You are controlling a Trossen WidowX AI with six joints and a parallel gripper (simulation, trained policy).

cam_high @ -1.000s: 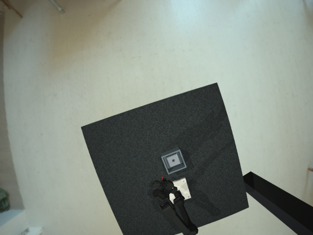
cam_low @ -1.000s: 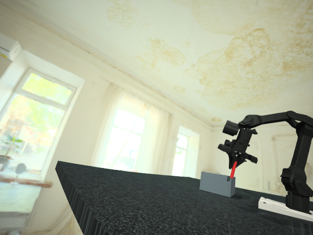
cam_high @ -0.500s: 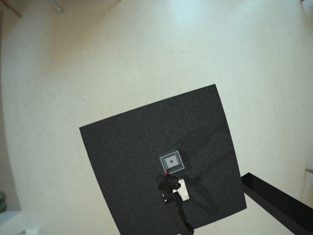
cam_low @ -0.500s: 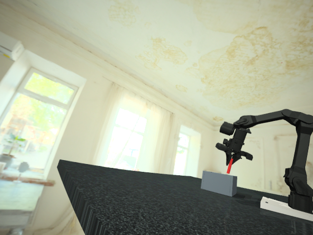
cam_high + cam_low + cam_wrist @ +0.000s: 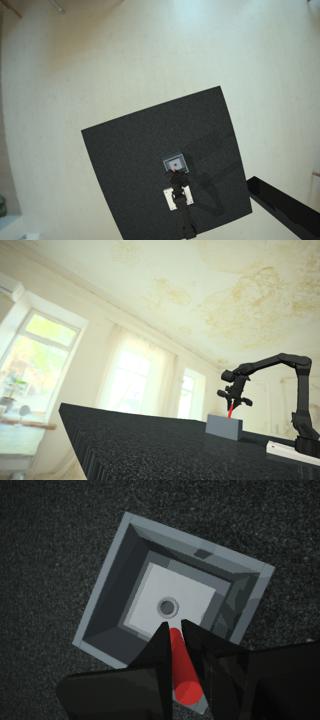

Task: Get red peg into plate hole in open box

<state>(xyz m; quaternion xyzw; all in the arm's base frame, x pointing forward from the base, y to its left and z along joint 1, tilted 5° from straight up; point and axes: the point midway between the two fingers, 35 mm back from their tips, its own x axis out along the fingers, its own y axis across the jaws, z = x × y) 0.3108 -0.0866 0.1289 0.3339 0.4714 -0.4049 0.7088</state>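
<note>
The red peg is 10 mm behind my gripper tip and 20 mm to the left of it. From my gripper tip the other things lie so: pale plate 20 mm ahead, 90 mm below; then grey box 20 mm ahead, 110 mm below.
</note>
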